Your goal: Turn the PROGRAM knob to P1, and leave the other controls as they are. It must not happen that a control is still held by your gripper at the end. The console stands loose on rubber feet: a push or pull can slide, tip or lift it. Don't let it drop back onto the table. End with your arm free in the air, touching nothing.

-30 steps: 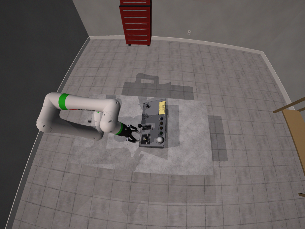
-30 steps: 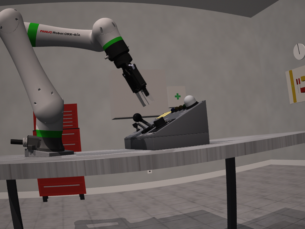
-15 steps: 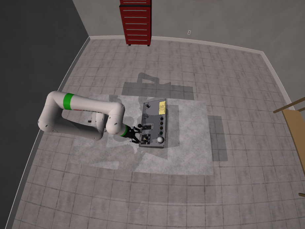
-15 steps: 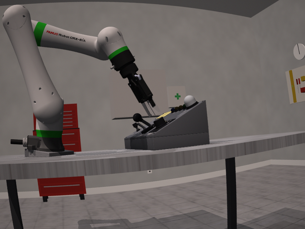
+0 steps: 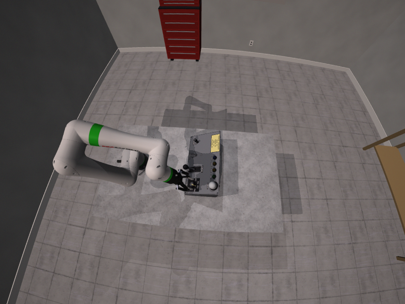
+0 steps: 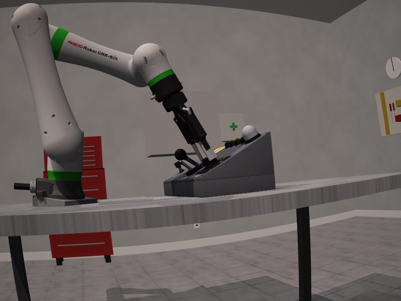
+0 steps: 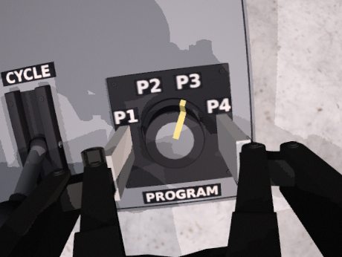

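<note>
My gripper is now 120 mm to the right of the cycle lever and 20 mm above it. From my hand the other things lie so: grey sloped console: 170 mm to the left, 60 mm ahead, 50 mm below; then check toggle: 240 mm to the left, 30 mm below, 30 mm ahead; then mode knob: 360 mm to the left, 40 mm ahead, 20 mm below.
</note>
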